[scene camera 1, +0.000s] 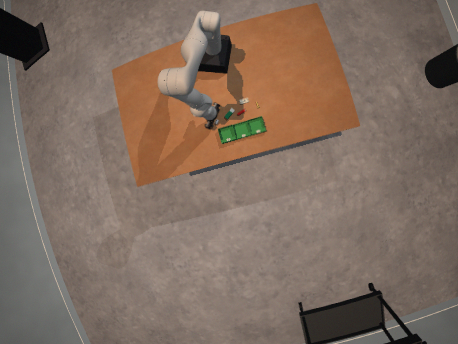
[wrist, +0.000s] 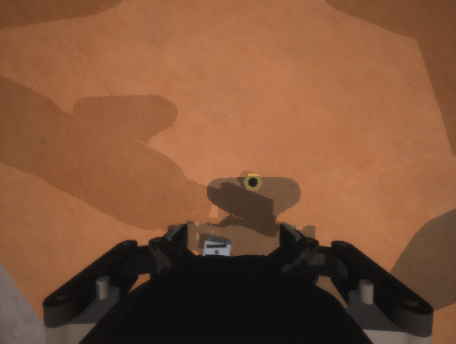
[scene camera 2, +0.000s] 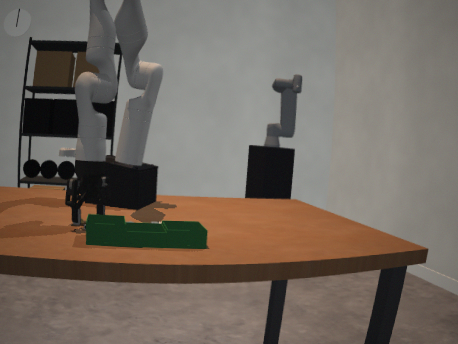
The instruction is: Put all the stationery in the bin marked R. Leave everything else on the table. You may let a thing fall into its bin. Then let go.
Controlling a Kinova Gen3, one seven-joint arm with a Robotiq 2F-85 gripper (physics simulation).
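Where they show: gripper, fingertip midpoint: (wrist: 233,234); arm's base, link origin: (scene camera 1: 212,47) (scene camera 2: 128,162).
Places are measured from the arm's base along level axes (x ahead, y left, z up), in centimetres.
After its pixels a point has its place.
My gripper (scene camera 1: 213,117) @(x 34.1, y -16.4, z -11.8 cm) (scene camera 2: 88,216) @(x 34.1, y -16.4, z -11.8 cm) (wrist: 233,234) @(x 34.1, y -16.4, z -11.8 cm) is open and empty, pointing down low over the table. A small silver-white sharpener (wrist: 217,247) @(x 36.1, y -16.6, z -11.9 cm) lies below the gap between the fingers, nearer the left finger in the wrist view and partly hidden by the gripper body. A green and white eraser (scene camera 1: 229,115) @(x 36.4, y -8.5, z -11.7 cm) lies on the table beside the gripper. A small red thing (scene camera 1: 241,112) @(x 37.8, y -1.7, z -11.7 cm) lies right of the eraser; its kind is too small to tell. The green three-part bin tray (scene camera 1: 235,132) @(x 46.5, y -9.5, z -12.3 cm) (scene camera 2: 145,241) @(x 51.1, y -6.4, z -11.7 cm) stands close by; its letters are unreadable.
A yellow hex nut (wrist: 253,182) @(x 29.3, y -18.3, z -12.1 cm) lies just beyond the fingers in the wrist view. A white dotted block (scene camera 1: 243,101) @(x 32.4, y 2.0, z -12.3 cm) and a small yellow thing (scene camera 1: 257,104) @(x 37.4, y 8.4, z -12.3 cm) lie farther right. The arm's black base (scene camera 1: 216,62) @(x 8.9, y -1.9, z -0.4 cm) (scene camera 2: 135,187) @(x 12.2, y 0.1, z -6.3 cm) stands at the back of the table.
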